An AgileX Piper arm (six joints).
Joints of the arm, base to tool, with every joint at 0 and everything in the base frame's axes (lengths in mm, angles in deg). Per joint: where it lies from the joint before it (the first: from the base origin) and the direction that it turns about. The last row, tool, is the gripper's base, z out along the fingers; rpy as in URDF.
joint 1: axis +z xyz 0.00 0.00 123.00
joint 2: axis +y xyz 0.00 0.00 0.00
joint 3: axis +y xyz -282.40 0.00 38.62
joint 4: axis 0.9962 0 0.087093 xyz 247.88 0.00 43.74
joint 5: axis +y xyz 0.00 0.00 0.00
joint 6: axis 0.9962 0 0.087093 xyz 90.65 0.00 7.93
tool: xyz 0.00 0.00 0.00 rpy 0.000 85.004 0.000
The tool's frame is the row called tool.
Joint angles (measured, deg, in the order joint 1, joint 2, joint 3, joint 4, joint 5, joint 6), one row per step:
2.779 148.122 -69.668 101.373 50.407 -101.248
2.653 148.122 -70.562 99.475 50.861 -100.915
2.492 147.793 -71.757 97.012 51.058 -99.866
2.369 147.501 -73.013 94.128 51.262 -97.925
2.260 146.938 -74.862 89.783 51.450 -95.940
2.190 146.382 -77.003 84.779 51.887 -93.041
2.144 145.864 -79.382 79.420 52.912 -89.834
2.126 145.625 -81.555 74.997 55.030 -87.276
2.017 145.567 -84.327 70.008 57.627 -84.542
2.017 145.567 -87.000 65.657 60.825 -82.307
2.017 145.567 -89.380 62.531 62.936 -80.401
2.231 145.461 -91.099 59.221 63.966 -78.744
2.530 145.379 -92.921 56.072 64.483 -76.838
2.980 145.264 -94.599 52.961 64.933 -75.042
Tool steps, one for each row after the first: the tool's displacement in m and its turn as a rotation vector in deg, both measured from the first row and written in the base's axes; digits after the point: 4 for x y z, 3 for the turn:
0.0023 0.0001 0.0018 0.013 -0.723 1.631
0.0065 -0.0001 0.0060 -0.220 -1.477 3.281
0.0102 -0.0003 0.0099 -0.433 -1.546 4.848
0.0157 -0.0004 0.0164 -1.322 -2.424 7.721
0.0215 -0.0006 0.0236 -2.289 -2.834 10.724
0.0273 -0.0006 0.0315 -3.178 -3.087 14.027
0.0312 0.0001 0.0385 -3.135 -3.102 17.341
0.0361 -0.0003 0.0459 -3.365 -3.048 21.134
0.0399 0.0000 0.0534 -3.232 -2.854 25.050
0.0444 -0.0004 0.0600 -3.599 -2.793 27.536
0.0470 -0.0003 0.0642 -5.044 -2.591 29.875
0.0507 0.0000 0.0683 -6.928 -2.427 31.625
0.0538 0.0012 0.0723 -8.953 -2.278 33.412

